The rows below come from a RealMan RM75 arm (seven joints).
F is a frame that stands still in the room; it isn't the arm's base.
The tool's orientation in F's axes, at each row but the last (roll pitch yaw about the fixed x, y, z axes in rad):
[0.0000 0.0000 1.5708]
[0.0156 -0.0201 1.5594]
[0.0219 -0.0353 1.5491]
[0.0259 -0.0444 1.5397]
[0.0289 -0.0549 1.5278]
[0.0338 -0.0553 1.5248]
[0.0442 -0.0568 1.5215]
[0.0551 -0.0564 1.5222]
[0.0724 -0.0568 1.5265]
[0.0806 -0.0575 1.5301]
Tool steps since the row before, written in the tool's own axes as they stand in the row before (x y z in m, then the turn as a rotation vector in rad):
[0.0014 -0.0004 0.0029 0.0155 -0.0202 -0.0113]
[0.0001 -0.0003 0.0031 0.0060 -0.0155 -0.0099]
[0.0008 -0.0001 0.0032 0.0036 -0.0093 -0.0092]
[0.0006 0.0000 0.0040 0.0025 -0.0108 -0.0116]
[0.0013 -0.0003 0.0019 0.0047 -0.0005 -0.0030]
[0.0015 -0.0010 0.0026 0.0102 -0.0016 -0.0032]
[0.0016 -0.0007 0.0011 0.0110 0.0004 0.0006]
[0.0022 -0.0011 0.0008 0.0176 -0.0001 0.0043]
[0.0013 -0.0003 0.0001 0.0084 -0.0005 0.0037]
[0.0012 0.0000 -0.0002 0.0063 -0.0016 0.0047]
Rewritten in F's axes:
[0.0004 0.0014 0.0029 0.0202 0.0155 -0.0113]
[0.0003 0.0000 0.0031 0.0154 0.0060 -0.0100]
[0.0002 0.0007 0.0032 0.0092 0.0037 -0.0093]
[0.0001 0.0004 0.0040 0.0106 0.0027 -0.0118]
[0.0004 0.0012 0.0020 0.0006 0.0048 -0.0028]
[0.0011 0.0013 0.0026 0.0020 0.0103 -0.0027]
[0.0008 0.0015 0.0012 0.0002 0.0110 0.0012]
[0.0012 0.0021 0.0009 0.0012 0.0173 0.0053]
[0.0004 0.0013 0.0002 0.0011 0.0081 0.0041]
[0.0000 0.0012 -0.0001 0.0022 0.0059 0.0049]

